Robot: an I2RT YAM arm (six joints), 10 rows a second.
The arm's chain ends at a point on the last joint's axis. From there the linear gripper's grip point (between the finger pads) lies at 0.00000 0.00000 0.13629 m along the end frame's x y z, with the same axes.
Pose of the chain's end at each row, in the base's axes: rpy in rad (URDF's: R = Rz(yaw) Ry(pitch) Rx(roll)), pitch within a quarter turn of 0, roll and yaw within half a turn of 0; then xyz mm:
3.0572, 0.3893, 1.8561, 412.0, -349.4, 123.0
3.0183, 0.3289, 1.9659, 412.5, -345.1, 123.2
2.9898, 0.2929, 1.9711, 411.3, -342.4, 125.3
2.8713, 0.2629, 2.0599, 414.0, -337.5, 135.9
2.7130, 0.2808, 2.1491, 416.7, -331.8, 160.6
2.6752, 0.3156, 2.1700, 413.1, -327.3, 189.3
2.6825, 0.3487, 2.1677, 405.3, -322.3, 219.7
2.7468, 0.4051, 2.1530, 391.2, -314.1, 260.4
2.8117, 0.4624, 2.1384, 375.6, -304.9, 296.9
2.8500, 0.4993, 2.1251, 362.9, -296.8, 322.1
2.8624, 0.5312, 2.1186, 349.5, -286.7, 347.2
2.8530, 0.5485, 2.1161, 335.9, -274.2, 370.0
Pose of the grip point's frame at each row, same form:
3.0572, 0.3893, 1.8561, 437.5, -395.6, -2.6
3.0183, 0.3289, 1.9659, 444.8, -379.0, -4.8
2.9898, 0.2929, 1.9711, 445.4, -370.2, -3.7
2.8713, 0.2629, 2.0599, 462.2, -350.5, 9.1
2.7130, 0.2808, 2.1491, 482.9, -329.6, 41.5
2.6752, 0.3156, 2.1700, 485.0, -323.9, 73.6
2.6825, 0.3487, 2.1677, 478.7, -322.9, 104.9
2.7468, 0.4051, 2.1530, 462.2, -326.7, 144.8
2.8117, 0.4624, 2.1384, 443.8, -329.7, 181.5
2.8500, 0.4993, 2.1251, 429.1, -329.3, 207.5
2.8624, 0.5312, 2.1186, 416.1, -323.8, 234.2
2.8530, 0.5485, 2.1161, 404.4, -312.3, 258.5

